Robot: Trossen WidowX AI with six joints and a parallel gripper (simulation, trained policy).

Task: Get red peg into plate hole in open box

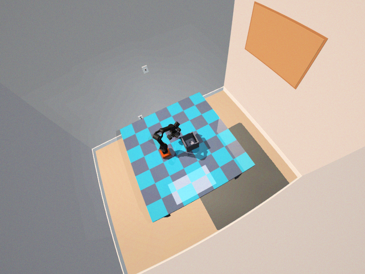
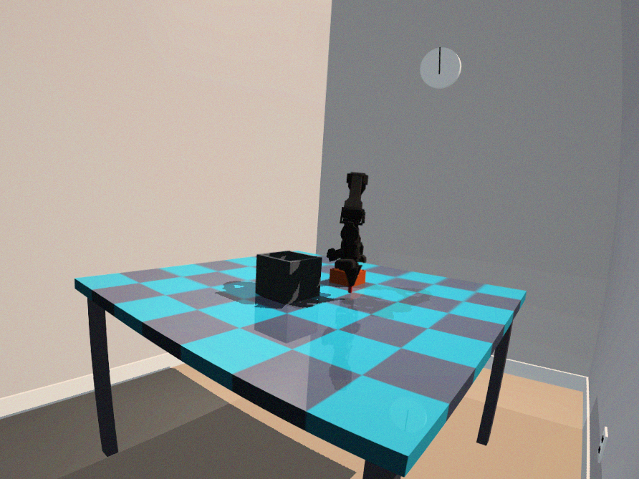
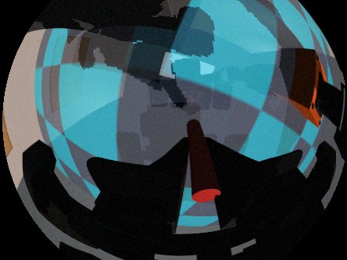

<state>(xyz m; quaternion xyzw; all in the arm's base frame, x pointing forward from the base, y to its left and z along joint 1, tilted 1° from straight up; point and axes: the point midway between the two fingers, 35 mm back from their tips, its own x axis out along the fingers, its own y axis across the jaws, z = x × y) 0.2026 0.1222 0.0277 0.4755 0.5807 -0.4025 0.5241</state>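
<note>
My gripper tip is now 19 cm to the left of the grey plate and 12 cm short of it. From my gripper tip the other things lie so: red peg (2 cm above, 1 cm to the right).
</note>
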